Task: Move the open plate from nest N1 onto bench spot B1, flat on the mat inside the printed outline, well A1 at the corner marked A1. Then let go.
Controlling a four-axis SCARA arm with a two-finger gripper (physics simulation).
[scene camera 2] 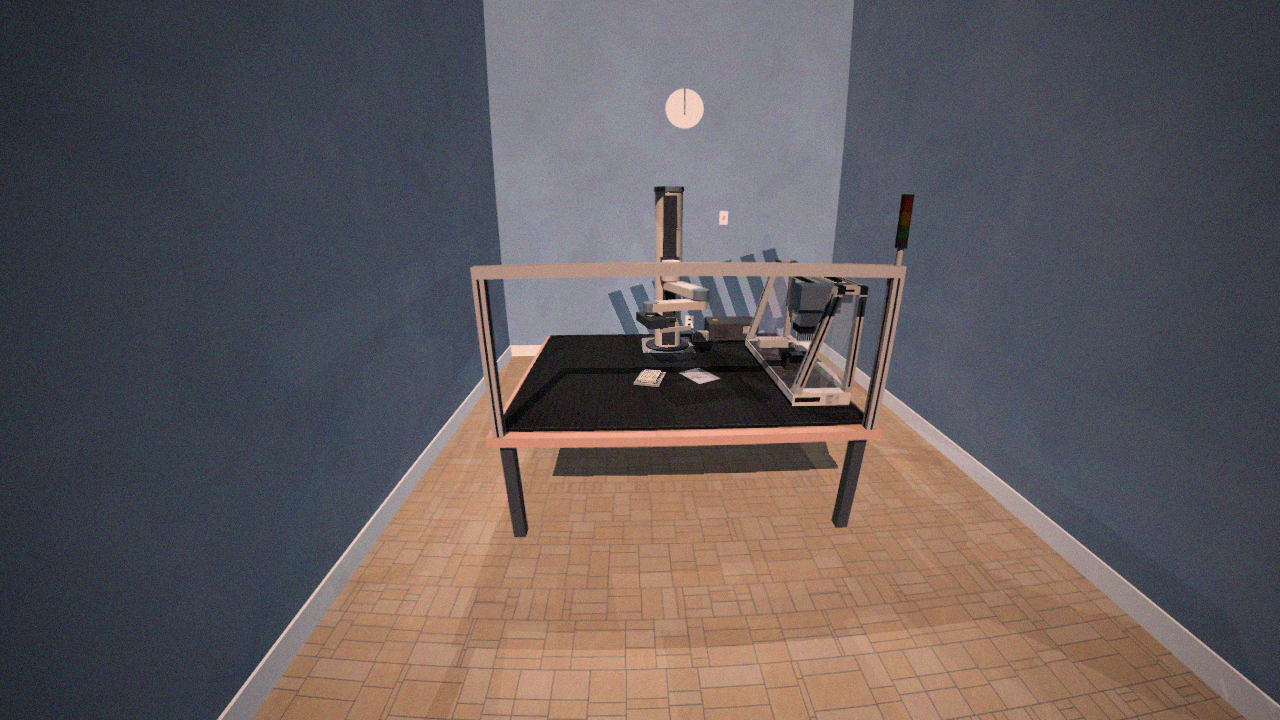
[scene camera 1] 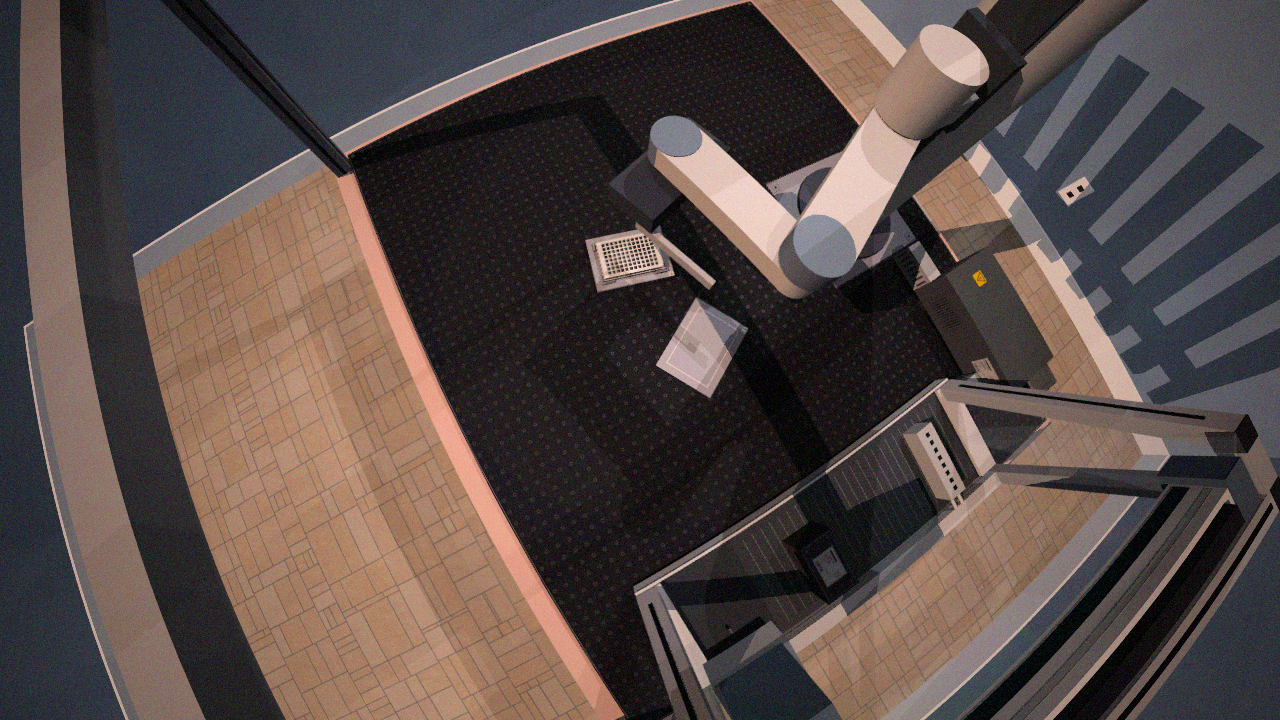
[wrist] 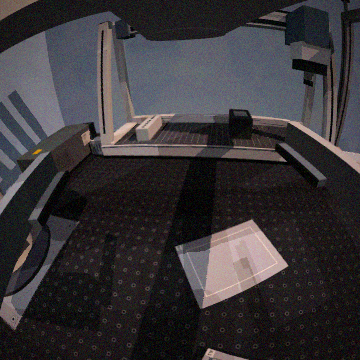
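Pixels of known places: gripper, between the fingertips: (scene camera 2: 682, 323) (wrist: 172, 144); arm's base, origin of its link: (scene camera 2: 667, 346).
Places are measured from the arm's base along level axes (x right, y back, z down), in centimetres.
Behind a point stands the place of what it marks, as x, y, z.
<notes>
The open plate (scene camera 1: 629, 256) {12.0, -53.6, -3.6} (scene camera 2: 650, 376) {12.3, -55.2, -3.6}, pale with a grid of dark wells, sits in nest N1 (scene camera 1: 617, 284) {8.1, -58.5, -2.5}. In the wrist view a corner of the nest (wrist: 226, 356) {5.4, -49.7, -2.5} with an A1 label shows at the bottom edge. Bench spot B1 (scene camera 1: 721, 358) {-15.4, -47.4, -1.5} (scene camera 2: 699, 376) {-11.4, -50.8, -1.5} (wrist: 220, 270) {-8.8, -47.6, -1.5} is a pale mat with a thin printed outline and no plate on it; a shadow crosses it. My gripper (wrist: 172, 144) {-3.7, -43.0, -25.9} is open and empty, its two fingers wide apart. In scene camera 1 one finger shows beside the nest's right side, and the arm hides the other.
A framed deck (scene camera 1: 787, 495) {-45.1, -50.9, -5.0} (wrist: 190, 151) {-45.0, -37.2, -4.1} stands to the right, bearing a white slotted block (scene camera 1: 933, 462) {-55.5, -22.4, -10.7} (wrist: 149, 127) {-50.8, -22.7, -10.0} and a black block (scene camera 1: 821, 562) {-55.9, -54.0, -13.3} (wrist: 240, 123) {-51.5, -52.7, -11.4}. A dark grey box (scene camera 1: 993, 317) {-38.8, 9.4, -12.8} (wrist: 62, 149) {-34.7, 3.5, -10.6} with a yellow label stands near the arm's base.
</notes>
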